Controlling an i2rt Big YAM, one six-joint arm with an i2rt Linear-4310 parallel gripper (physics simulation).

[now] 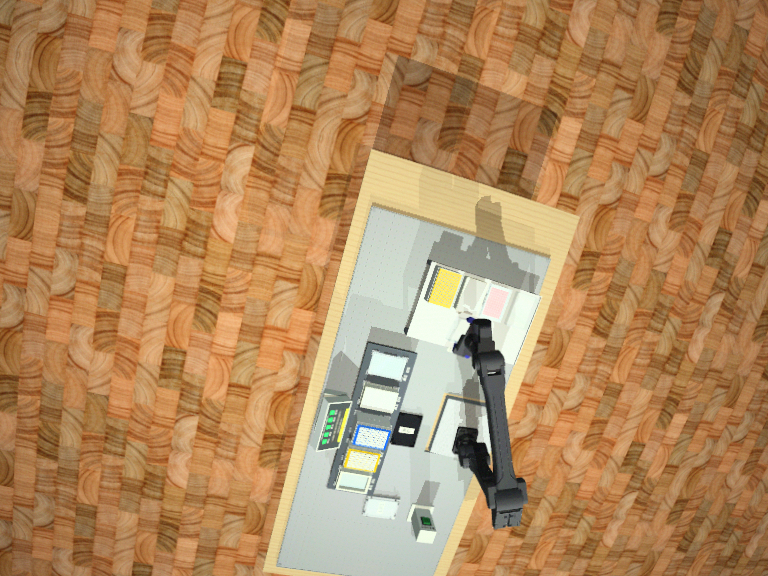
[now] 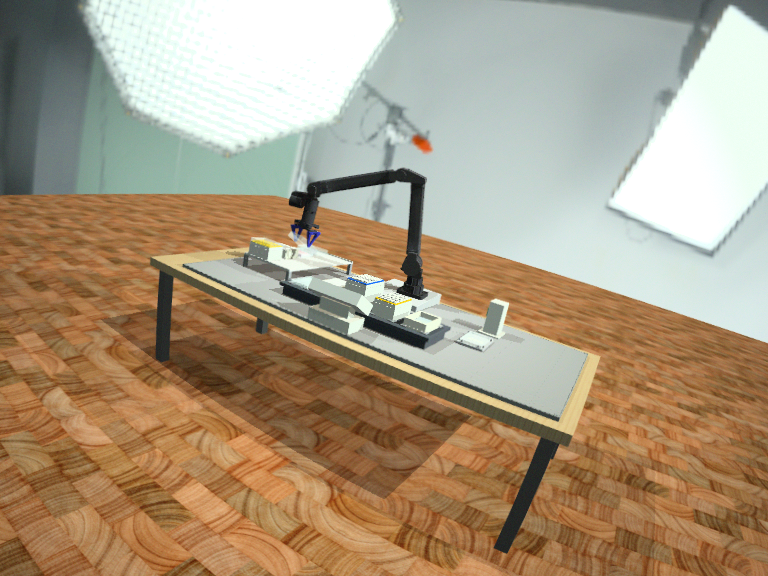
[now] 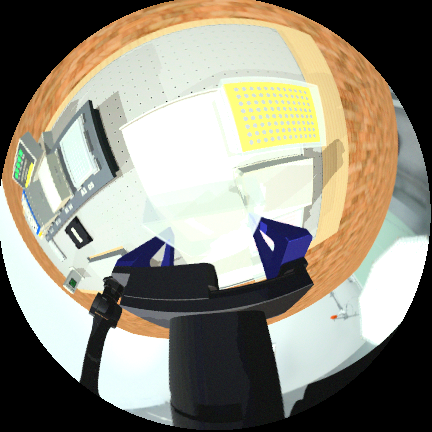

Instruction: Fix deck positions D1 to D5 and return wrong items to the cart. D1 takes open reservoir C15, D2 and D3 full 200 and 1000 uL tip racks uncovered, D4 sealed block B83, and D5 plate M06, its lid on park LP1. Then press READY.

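Frame: origin at the arm's base, x ahead, y left, z up, level; centimetres.
Seen in the pictures: gripper, fingertip midpoint: (image 1: 462, 330) (image 2: 301, 244) (image 3: 209, 224); arm's base, link origin: (image 1: 464, 440) (image 2: 412, 294) (image 3: 116, 282).
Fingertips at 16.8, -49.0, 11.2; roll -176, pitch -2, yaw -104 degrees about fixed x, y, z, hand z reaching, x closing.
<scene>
Pixels of each thing's top centre, then the offset from my fingertips to it, as dx, dy, dz. "*": a spot on its surface instead. Level surfaces: height alone.
- white cart tray, top centre: (image 3: 242, 220) (image 1: 475, 316) (image 2: 300, 256) -6.9, -4.1, -7.5
- grey item, top centre: (image 3: 284, 190) (image 1: 472, 297) (image 2: 283, 246) -2.4, -11.5, -3.9
- pink item, top centre: (image 3: 277, 233) (image 1: 496, 303) -13.1, -10.1, -6.4
- dark deck, surface height: dz -9.3
- pale plate, top centre: (image 3: 72, 154) (image 1: 387, 366) (image 2: 309, 280) +21.7, +20.1, -7.9
- white block, top centre: (image 3: 47, 185) (image 2: 335, 282) (image 1: 379, 400) +22.8, +32.4, -5.2
- blue-rimmed tip rack, top centre: (image 2: 366, 278) (image 1: 371, 438) +23.8, +44.9, +0.4
- pale reservoir, top centre: (image 2: 423, 317) (image 1: 353, 482) +26.0, +69.5, -6.2
- status panel, surface spot: (image 1: 333, 424) * +38.1, +42.7, -2.3
- black holder, top centre: (image 1: 406, 431) (image 3: 75, 235) +7.7, +48.3, -12.7
- white pad, top centre: (image 2: 476, 338) (image 1: 381, 509) (image 3: 55, 251) +11.2, +86.2, -12.3
- green button box, top centre: (image 1: 426, 524) (image 3: 71, 284) -7.1, +85.6, -4.6
My gripper (image 1: 468, 321) (image 2: 305, 236) (image 3: 209, 224) hangs over the white cart tray (image 1: 433, 322) (image 2: 297, 264) (image 3: 173, 153) at the table's far end. Its blue fingers stand wide and are shut on a clear lid (image 3: 201, 217), held a little above the tray. On the cart stand a yellow tip rack (image 1: 445, 287) (image 2: 263, 242) (image 3: 275, 116), a grey item (image 1: 474, 293) and a pink item (image 1: 496, 302). The dark deck (image 1: 361, 377) holds a pale plate (image 1: 386, 367), a white block (image 1: 378, 398), a blue-rimmed tip rack (image 1: 370, 437), a yellow tip rack (image 1: 362, 461) and a pale reservoir (image 1: 353, 480).
A status panel (image 1: 333, 424) with green lights stands left of the deck. A black holder (image 1: 406, 429) and a framed pad (image 1: 455, 421) lie right of it. A white pad (image 1: 381, 506) and the green button box (image 1: 424, 522) (image 3: 72, 282) sit near the front.
</scene>
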